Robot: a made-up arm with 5 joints.
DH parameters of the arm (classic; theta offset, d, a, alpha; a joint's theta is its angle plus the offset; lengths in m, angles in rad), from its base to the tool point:
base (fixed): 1.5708 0.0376 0 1.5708
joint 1: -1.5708 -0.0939 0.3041 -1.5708
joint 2: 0 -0.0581 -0.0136 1.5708
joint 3: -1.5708 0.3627 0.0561 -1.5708
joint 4: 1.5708 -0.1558 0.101 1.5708
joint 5: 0 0.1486 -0.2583 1.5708
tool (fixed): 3.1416 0.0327 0 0
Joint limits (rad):
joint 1: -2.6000..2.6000
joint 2: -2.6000..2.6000
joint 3: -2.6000..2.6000
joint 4: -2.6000..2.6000
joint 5: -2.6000..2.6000
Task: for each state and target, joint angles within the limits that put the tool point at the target. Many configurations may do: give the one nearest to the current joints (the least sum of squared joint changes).
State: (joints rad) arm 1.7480 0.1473 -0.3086 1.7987 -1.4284
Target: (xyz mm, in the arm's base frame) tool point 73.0 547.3 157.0
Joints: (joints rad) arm 1.7871 0.5704 -0.4121 2.0350 -1.7285
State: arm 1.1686 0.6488 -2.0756 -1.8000 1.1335
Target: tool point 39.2 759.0 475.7
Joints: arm 1.7457 0.9996 -2.1123 -1.8397 1.0945
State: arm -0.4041 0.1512 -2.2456 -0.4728 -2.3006
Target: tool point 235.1 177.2 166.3
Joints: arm 0.0609 -0.2728 -2.2587 -1.3189 -2.6000
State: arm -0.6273 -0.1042 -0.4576 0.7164 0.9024
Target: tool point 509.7 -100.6 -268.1
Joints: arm -0.2951 0.7380 -0.7046 0.0249 0.5661
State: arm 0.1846 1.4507 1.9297 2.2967 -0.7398
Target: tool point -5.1 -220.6 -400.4
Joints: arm -0.3608 1.2887 1.9599 2.5703 -0.8347
